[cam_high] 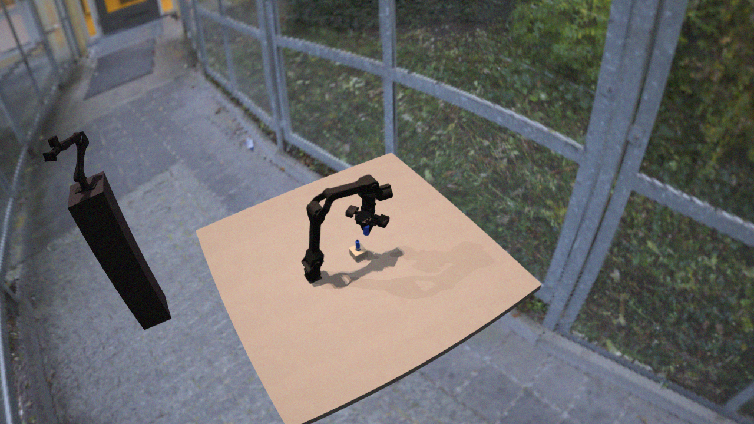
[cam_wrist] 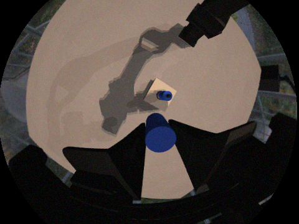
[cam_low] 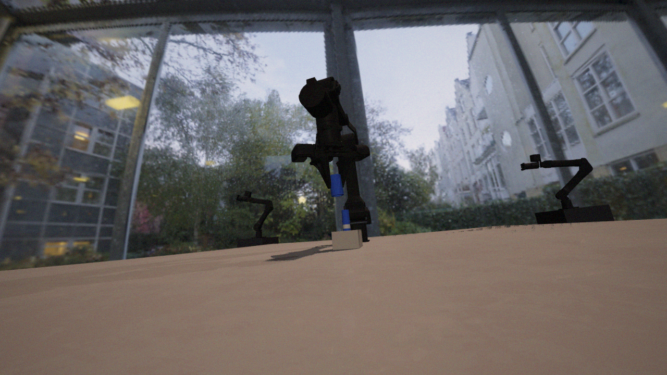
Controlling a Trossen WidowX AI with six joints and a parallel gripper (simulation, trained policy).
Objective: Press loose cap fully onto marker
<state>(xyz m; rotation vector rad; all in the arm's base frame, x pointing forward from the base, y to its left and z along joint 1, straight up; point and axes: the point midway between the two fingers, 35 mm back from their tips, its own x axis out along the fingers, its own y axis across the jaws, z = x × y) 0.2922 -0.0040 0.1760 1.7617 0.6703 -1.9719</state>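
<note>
My gripper tip is now 40 mm past the holder block, 10 mm to the right of it and 120 mm above it. From my gripper tip the other things lie so: blue cap: 10 mm above.
</note>
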